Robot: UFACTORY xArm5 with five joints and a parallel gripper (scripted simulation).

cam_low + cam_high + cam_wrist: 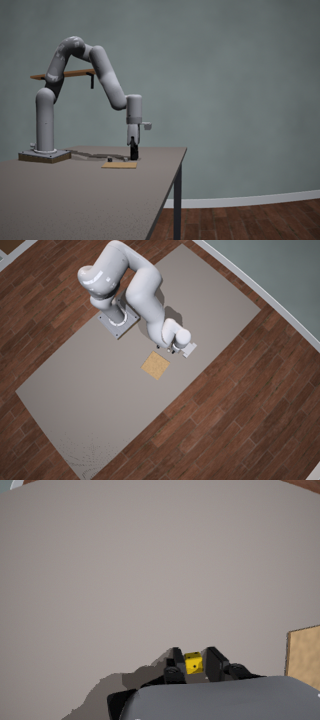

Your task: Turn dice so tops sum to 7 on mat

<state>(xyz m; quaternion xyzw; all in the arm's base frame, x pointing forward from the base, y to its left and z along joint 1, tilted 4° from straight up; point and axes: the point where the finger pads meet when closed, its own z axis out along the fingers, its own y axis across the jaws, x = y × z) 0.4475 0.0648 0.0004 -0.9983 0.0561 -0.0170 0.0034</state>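
The yellow die lies 10 mm below my hand. Also, from my hand: white die: 40 mm behind, 50 mm to the right, 10 mm below; then black die: 110 mm behind, 70 mm to the right, 10 mm below; then tan mat: 60 mm behind, 180 mm to the right, 20 mm below.
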